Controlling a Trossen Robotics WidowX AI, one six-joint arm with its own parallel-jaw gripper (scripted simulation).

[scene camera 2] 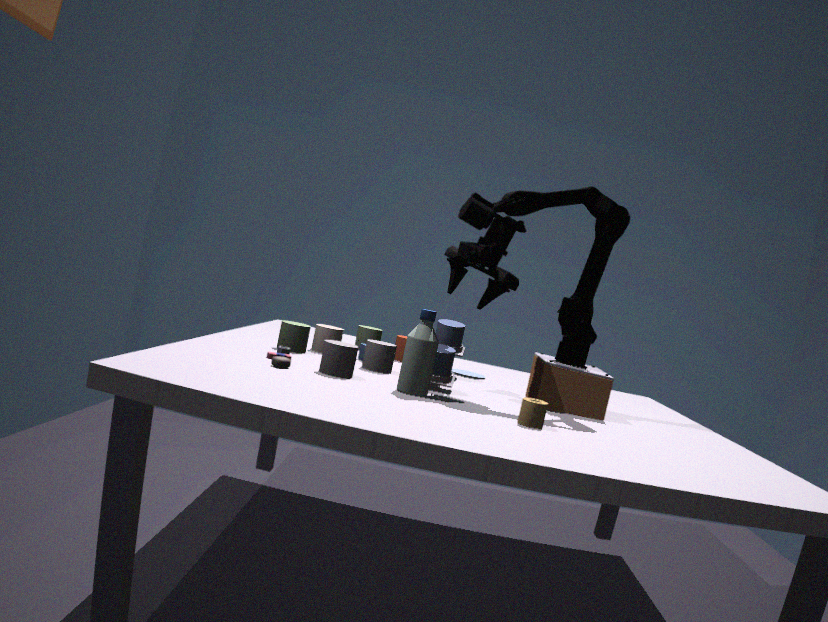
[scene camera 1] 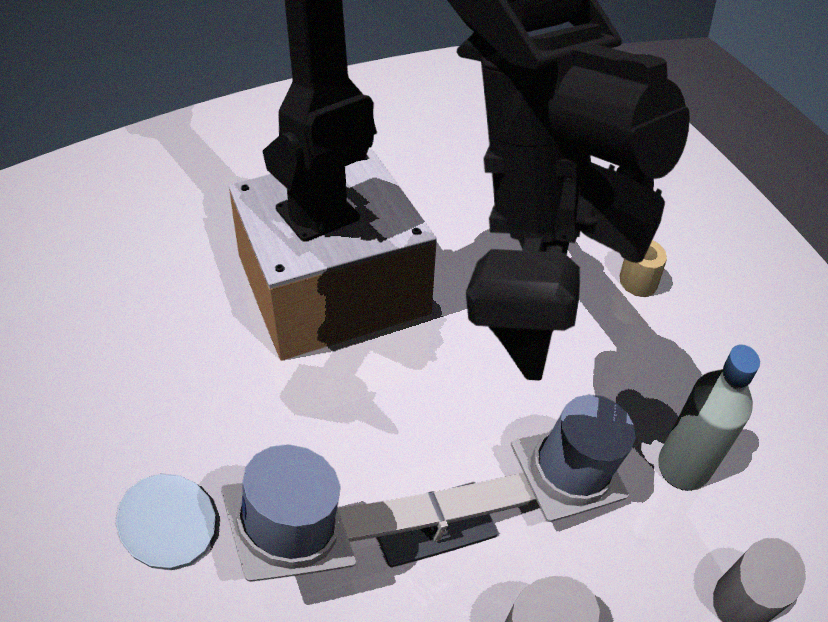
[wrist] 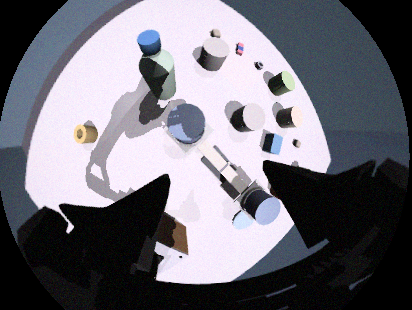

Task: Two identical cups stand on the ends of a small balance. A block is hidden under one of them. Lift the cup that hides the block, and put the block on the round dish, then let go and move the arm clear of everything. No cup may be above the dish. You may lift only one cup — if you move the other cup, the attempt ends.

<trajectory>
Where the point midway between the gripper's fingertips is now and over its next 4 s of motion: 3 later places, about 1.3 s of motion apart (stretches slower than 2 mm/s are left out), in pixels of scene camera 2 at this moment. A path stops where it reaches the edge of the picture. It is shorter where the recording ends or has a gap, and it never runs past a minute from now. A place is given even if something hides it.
My gripper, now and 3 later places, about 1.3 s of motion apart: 463,301; 440,342; 435,366; 439,351
</trajectory>
